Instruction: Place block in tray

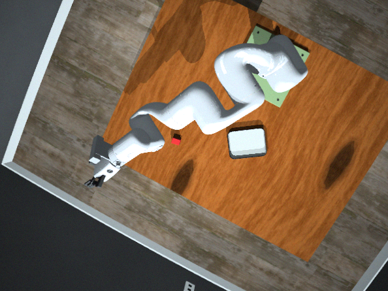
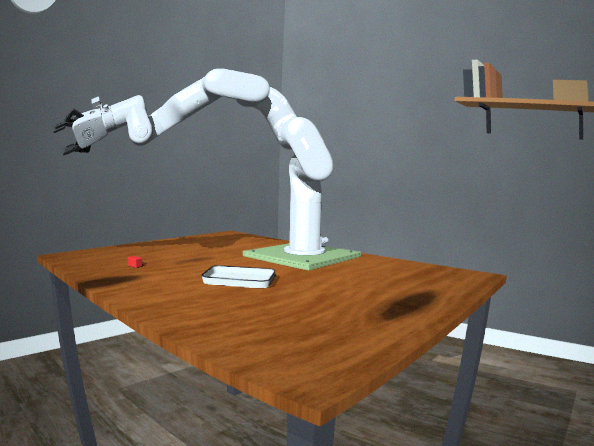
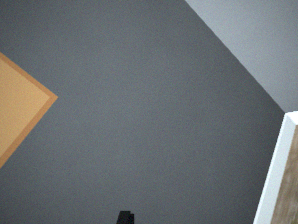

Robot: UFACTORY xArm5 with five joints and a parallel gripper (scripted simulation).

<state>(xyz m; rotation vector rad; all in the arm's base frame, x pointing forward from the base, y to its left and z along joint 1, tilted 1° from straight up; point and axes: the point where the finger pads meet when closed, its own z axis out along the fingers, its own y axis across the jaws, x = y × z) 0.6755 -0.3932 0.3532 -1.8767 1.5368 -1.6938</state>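
My gripper is now 180 mm past the red block, 180 mm to the right of it and 360 mm above it. Round my hand: white tray 320 mm behind, 480 mm to the left, 360 mm below.
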